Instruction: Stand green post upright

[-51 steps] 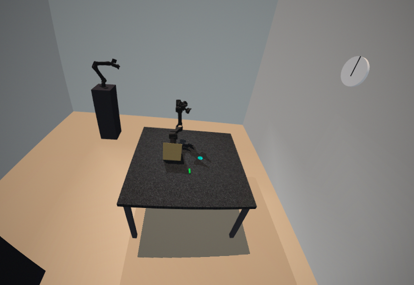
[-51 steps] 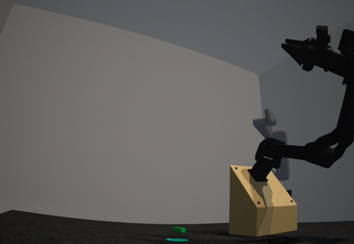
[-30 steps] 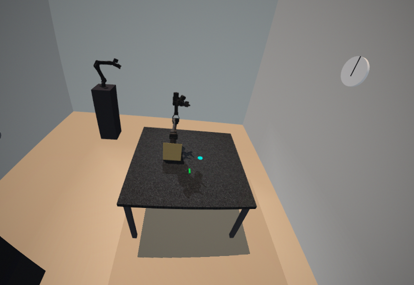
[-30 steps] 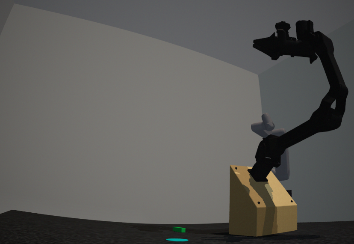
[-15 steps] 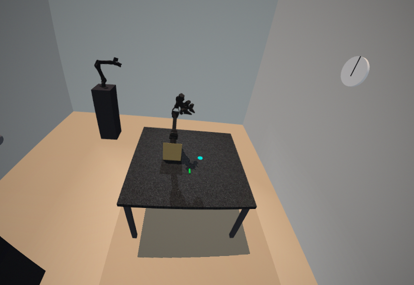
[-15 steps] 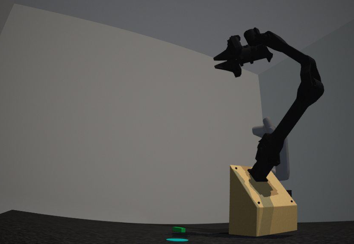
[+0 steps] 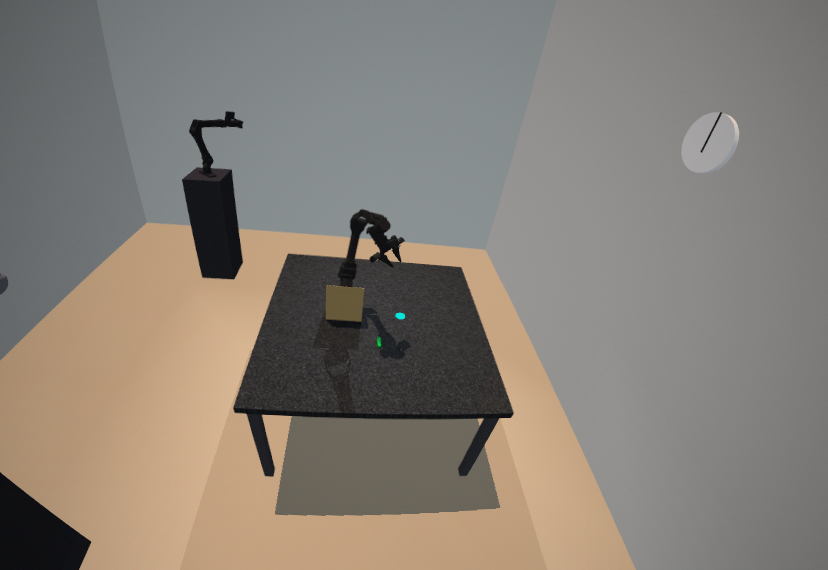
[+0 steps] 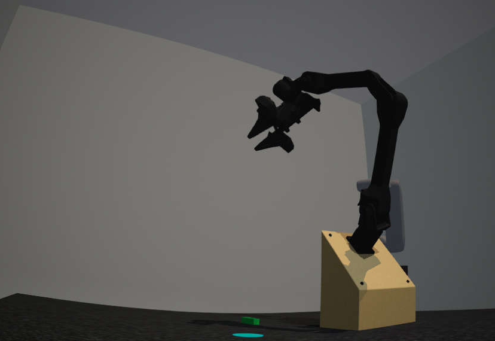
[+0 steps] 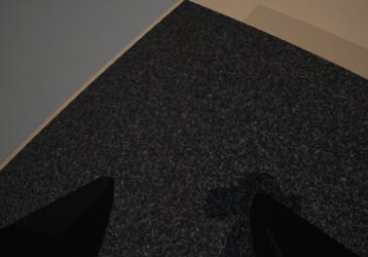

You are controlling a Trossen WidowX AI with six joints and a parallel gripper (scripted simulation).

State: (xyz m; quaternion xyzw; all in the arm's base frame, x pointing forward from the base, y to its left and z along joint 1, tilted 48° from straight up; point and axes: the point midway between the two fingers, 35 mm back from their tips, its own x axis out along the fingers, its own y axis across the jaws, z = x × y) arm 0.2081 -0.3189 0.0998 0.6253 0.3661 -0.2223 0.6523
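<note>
My gripper tip is 470 mm above the green post, 60 mm to the left of it and 40 mm past it. From my gripper tip the other things lie so: cyan circle: 480 mm below, 180 mm to the left, 100 mm ahead.
</note>
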